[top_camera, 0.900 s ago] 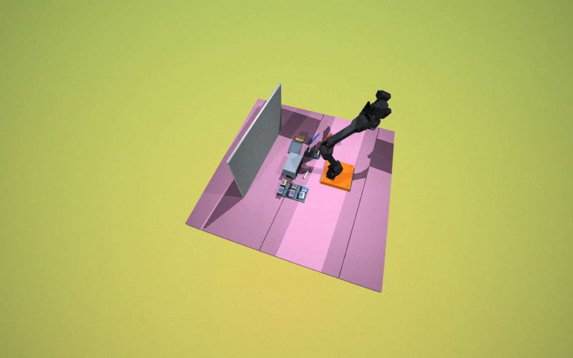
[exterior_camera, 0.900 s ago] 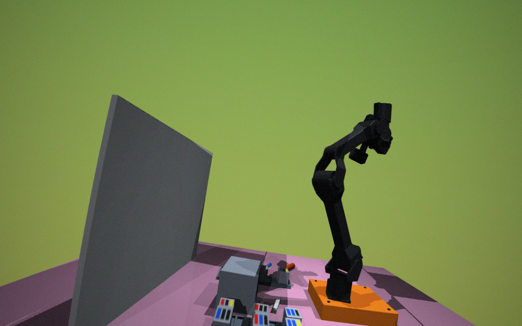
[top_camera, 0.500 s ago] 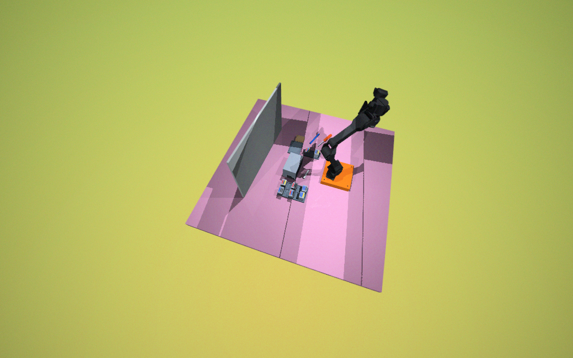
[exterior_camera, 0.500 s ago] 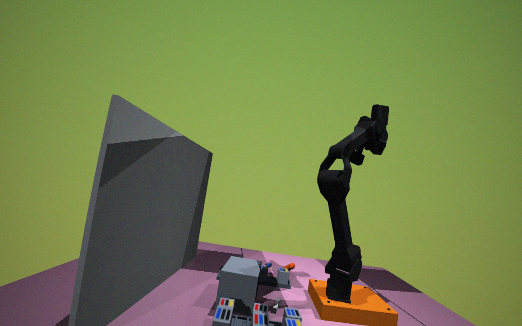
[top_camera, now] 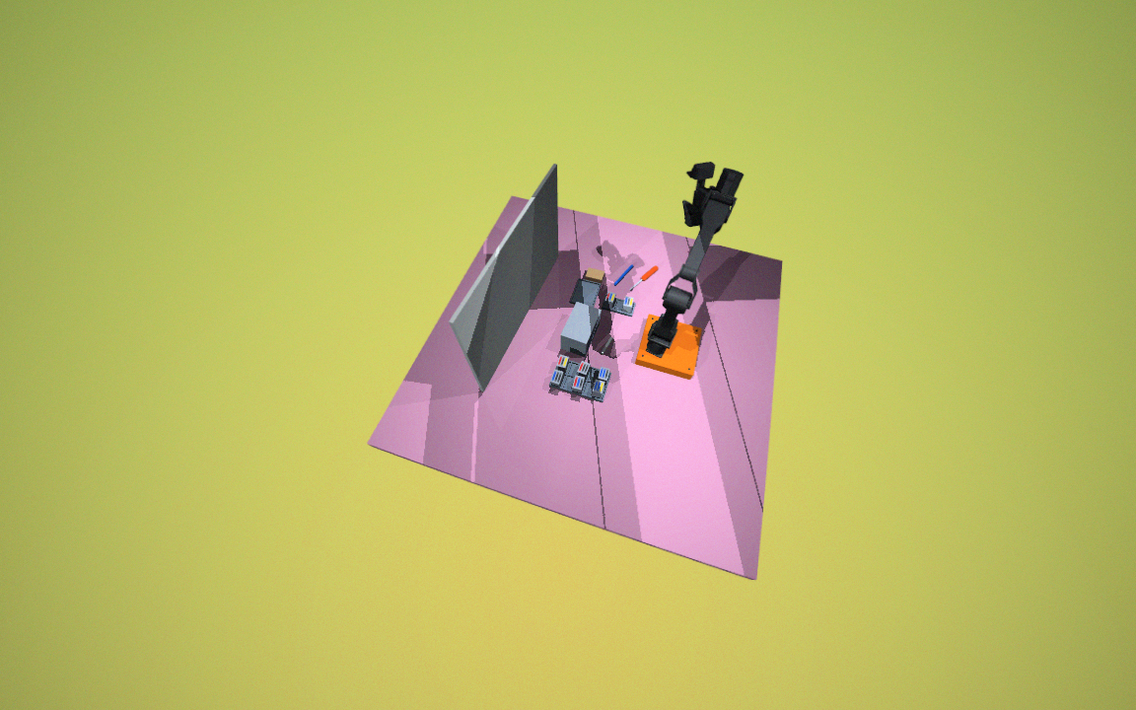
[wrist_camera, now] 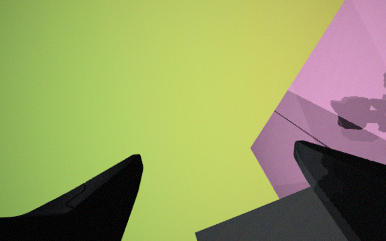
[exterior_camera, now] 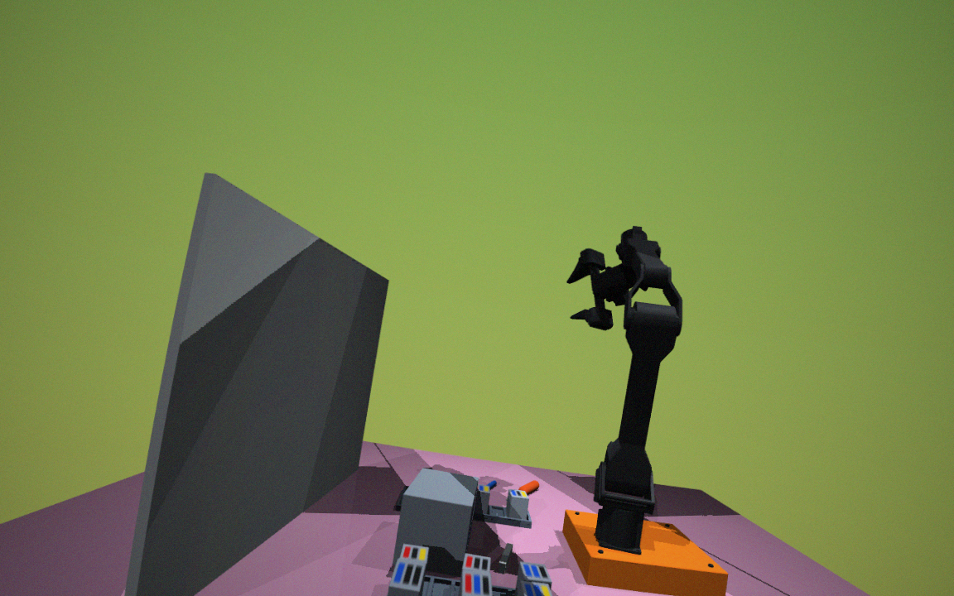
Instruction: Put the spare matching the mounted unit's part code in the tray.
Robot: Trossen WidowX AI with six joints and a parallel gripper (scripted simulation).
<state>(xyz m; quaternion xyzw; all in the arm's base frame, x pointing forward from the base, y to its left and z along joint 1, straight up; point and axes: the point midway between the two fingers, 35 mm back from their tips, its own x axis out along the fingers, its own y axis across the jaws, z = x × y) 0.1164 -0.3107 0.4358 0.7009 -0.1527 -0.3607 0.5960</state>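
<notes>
Right now my gripper tip is 13 cm short of the grey spare block, 56 cm to the right of it and 43 cm above it. Also, from my gripper tip: small rack 8 cm ahead, 21 cm to the left, 46 cm below; then grey tray 22 cm ahead, 22 cm to the left, 46 cm below; then blue pen 13 cm ahead, 5 cm to the left, 46 cm below.
</notes>
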